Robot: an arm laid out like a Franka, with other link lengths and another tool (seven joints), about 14 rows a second.
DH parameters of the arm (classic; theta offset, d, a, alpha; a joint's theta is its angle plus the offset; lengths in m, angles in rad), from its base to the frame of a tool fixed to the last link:
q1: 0 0.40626 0 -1.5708
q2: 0 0 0 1.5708
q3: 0 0.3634 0.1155 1.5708
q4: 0 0 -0.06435 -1.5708
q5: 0 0.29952 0 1.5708
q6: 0 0 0.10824 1.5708
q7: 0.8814 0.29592 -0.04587 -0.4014
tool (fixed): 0 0.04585 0 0
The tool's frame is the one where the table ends.
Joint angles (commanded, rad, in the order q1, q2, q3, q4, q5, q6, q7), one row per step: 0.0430, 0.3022, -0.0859, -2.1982, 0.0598, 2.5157, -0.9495; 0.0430, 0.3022, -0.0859, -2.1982, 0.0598, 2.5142, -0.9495; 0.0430, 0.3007, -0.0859, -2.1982, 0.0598, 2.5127, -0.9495; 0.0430, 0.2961, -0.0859, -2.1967, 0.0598, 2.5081, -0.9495; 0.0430, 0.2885, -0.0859, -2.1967, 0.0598, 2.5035, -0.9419; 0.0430, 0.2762, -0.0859, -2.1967, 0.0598, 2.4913, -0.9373; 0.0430, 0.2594, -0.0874, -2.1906, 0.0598, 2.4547, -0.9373; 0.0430, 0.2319, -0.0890, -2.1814, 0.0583, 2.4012, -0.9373; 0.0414, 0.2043, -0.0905, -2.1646, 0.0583, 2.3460, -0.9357; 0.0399, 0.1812, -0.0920, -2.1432, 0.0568, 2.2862, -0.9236; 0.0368, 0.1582, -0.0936, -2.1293, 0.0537, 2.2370, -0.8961; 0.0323, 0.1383, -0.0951, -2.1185, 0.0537, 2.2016, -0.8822; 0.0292, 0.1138, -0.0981, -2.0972, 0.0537, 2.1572, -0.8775
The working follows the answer.
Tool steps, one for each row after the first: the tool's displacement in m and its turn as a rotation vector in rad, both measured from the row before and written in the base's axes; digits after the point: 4 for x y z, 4 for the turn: -0.0005, 0.0000, -0.0001, 0.0001, 0.0015, 0.0000; -0.0002, 0.0001, 0.0007, 0.0002, 0.0000, 0.0000; 0.0003, 0.0002, 0.0025, 0.0005, -0.0015, 0.0001; 0.0000, 0.0006, 0.0036, 0.0009, -0.0029, -0.0075; -0.0015, 0.0007, 0.0055, 0.0017, -0.0001, -0.0044; -0.0056, 0.0003, 0.0080, 0.0033, 0.0136, -0.0008; -0.0078, 0.0006, 0.0133, 0.0041, 0.0167, 0.0007; -0.0050, 0.0001, 0.0157, 0.0049, 0.0106, -0.0032; -0.0059, 0.0004, 0.0149, 0.0035, 0.0155, -0.0122; -0.0069, -0.0003, 0.0132, 0.0009, 0.0131, -0.0286; -0.0043, -0.0012, 0.0114, 0.0024, 0.0050, -0.0187; -0.0021, -0.0017, 0.0166, 0.0031, -0.0014, -0.0092
Tool pose at each row, in the base's axes (x y z in m, rotation vector in rad; rounded; the steps above come from the unrounded poses): 0.5164, -0.0381, 0.1805, 2.7490, -0.0308, 0.0187; 0.5159, -0.0381, 0.1804, 2.7491, -0.0304, 0.0166; 0.5157, -0.0380, 0.1811, 2.7493, -0.0304, 0.0167; 0.5160, -0.0379, 0.1836, 2.7498, -0.0307, 0.0188; 0.5160, -0.0373, 0.1871, 2.7505, -0.0419, 0.0207; 0.5145, -0.0366, 0.1926, 2.7521, -0.0480, 0.0196; 0.5089, -0.0363, 0.2006, 2.7552, -0.0455, 0.0007; 0.5011, -0.0357, 0.2139, 2.7590, -0.0401, -0.0222; 0.4960, -0.0356, 0.2296, 2.7636, -0.0417, -0.0379; 0.4902, -0.0352, 0.2445, 2.7664, -0.0545, -0.0627; 0.4833, -0.0355, 0.2578, 2.7661, -0.0906, -0.0883; 0.4790, -0.0367, 0.2692, 2.7677, -0.1152, -0.1003; 0.4769, -0.0384, 0.2857, 2.7706, -0.1282, -0.1009

